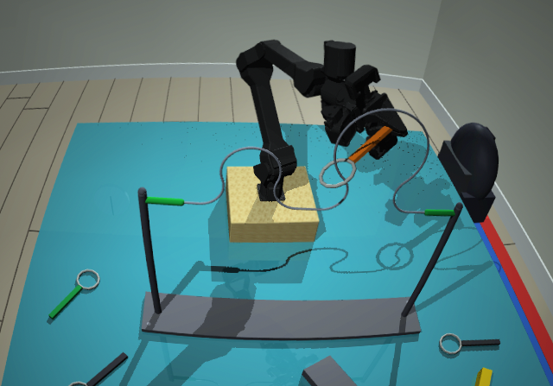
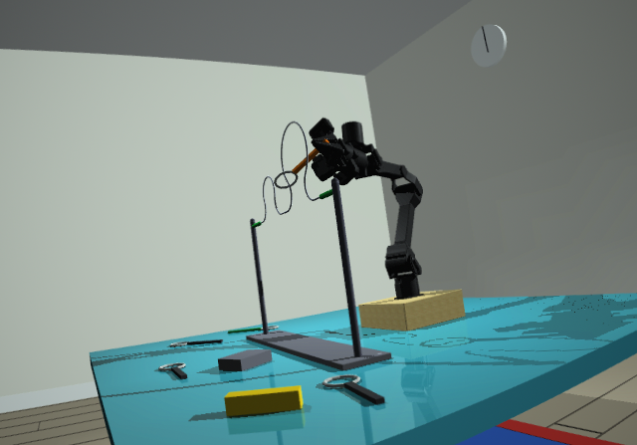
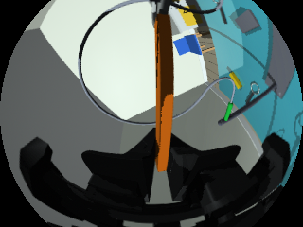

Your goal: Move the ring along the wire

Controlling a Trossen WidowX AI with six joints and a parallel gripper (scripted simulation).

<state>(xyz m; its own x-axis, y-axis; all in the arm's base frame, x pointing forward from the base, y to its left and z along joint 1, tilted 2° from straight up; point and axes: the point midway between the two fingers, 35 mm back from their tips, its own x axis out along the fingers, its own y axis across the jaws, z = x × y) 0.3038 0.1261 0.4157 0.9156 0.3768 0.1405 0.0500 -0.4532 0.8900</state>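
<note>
The ring with orange handle lies 80 mm to the right of my gripper tip and 40 mm below it. Round my gripper tip: grey block: 200 mm ahead, 80 mm to the right, 480 mm below; yellow block: 310 mm ahead, 270 mm to the left, 480 mm below.
</note>
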